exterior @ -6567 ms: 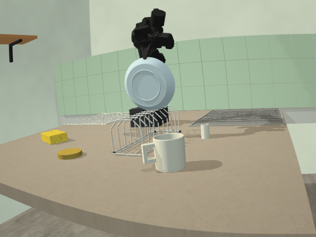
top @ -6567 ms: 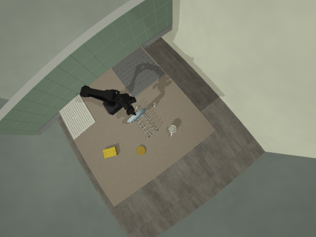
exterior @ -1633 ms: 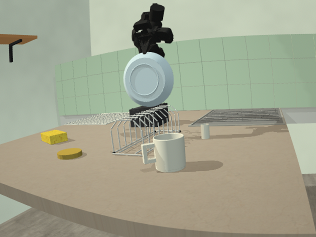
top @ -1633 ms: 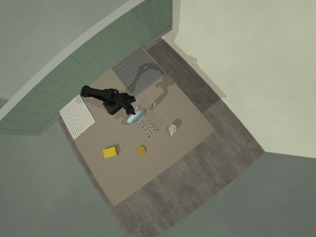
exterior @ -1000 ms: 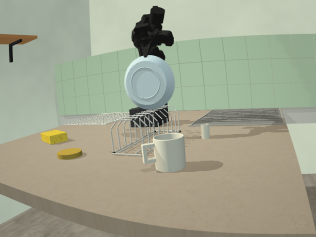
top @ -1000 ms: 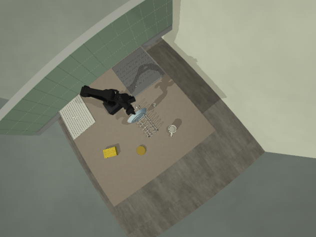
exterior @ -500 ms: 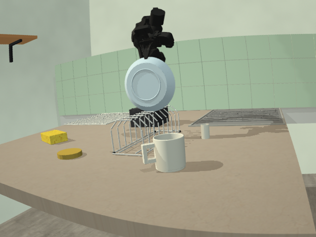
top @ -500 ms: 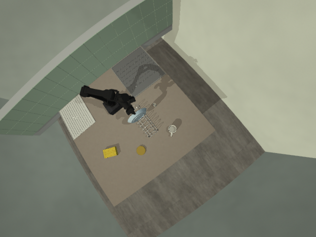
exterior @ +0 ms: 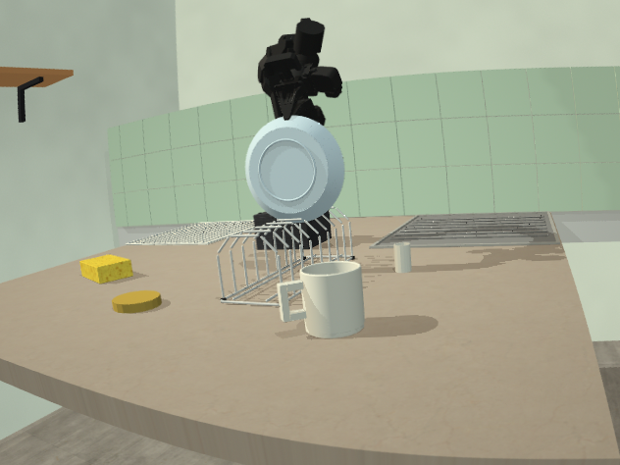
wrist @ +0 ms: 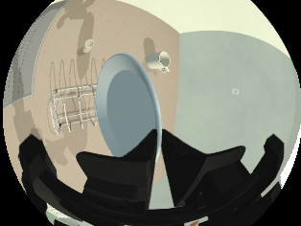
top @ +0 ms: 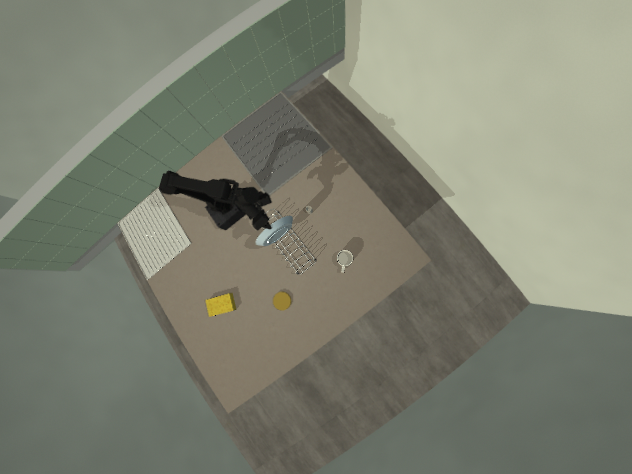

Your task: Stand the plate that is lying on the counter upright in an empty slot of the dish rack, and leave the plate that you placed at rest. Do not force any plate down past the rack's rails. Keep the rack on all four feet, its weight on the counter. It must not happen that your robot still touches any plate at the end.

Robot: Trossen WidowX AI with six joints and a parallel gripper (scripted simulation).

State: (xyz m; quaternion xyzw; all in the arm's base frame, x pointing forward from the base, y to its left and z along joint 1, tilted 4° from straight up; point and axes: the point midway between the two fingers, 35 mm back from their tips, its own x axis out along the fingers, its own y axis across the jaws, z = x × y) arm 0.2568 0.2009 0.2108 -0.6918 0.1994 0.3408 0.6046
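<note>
Right now the pale blue plate is 30 mm ahead of my hand and 110 mm below it. Round my hand: cream mug (260 mm ahead, 220 mm to the left, 280 mm below); yellow disc (300 mm ahead, 160 mm to the right, 300 mm below); small white cup (50 mm behind, 180 mm to the left, 300 mm below).
</note>
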